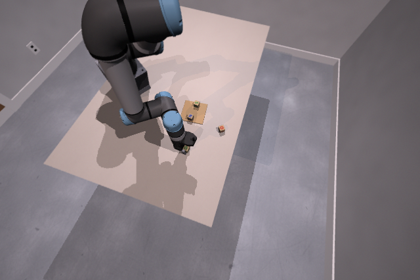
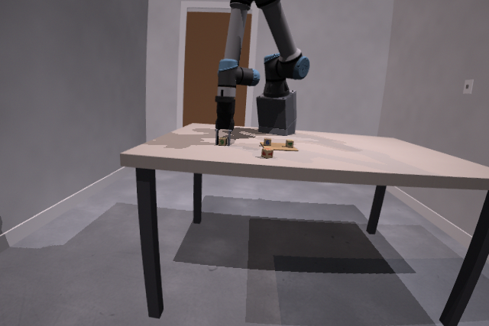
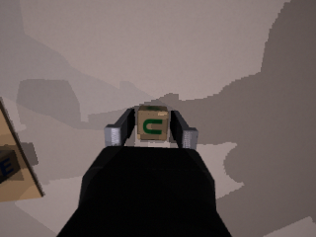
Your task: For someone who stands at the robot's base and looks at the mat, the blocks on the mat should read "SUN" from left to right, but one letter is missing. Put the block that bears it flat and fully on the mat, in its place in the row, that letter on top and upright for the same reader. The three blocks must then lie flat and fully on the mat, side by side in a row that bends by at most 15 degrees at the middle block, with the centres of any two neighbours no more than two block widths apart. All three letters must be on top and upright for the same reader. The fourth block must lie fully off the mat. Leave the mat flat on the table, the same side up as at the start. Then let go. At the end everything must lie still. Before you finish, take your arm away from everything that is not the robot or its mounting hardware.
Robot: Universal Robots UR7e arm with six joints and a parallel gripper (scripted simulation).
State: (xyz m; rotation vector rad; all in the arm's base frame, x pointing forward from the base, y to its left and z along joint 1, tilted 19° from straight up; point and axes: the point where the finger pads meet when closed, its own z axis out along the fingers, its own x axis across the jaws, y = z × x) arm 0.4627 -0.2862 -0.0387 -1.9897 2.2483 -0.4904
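Right now my hand is 240 mm to the right of the tan mat, 30 mm past it and 20 mm above it. Round my hand: N block: 190 mm to the left, 30 mm behind.
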